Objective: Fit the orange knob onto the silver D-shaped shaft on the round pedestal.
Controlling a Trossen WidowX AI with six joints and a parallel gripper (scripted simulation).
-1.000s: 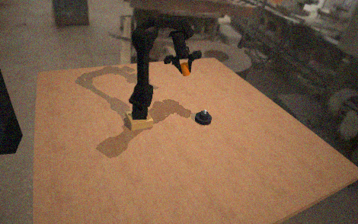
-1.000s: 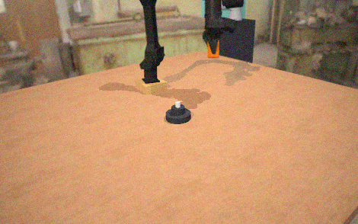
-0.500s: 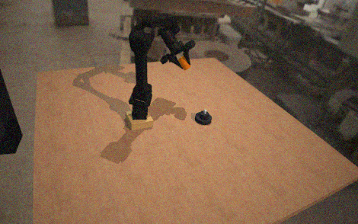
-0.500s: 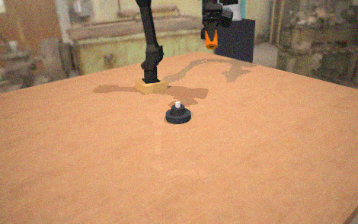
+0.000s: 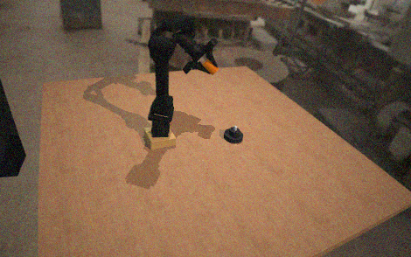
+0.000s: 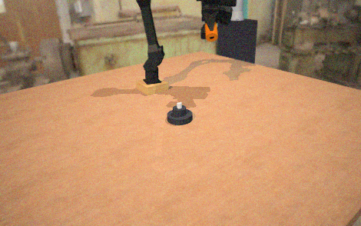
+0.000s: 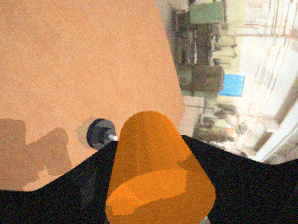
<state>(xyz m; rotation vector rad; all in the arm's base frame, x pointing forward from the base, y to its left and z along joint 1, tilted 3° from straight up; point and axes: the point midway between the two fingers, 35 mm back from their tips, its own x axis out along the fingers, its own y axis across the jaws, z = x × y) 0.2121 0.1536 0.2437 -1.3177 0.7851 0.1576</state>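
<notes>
Now: gripper tip 2 cm below the orange knob, 2 cm past it and 1 cm to the right of it. Also, from my gripper tip: round pedestal (22 cm below, 16 cm to the right, 8 cm ahead).
</notes>
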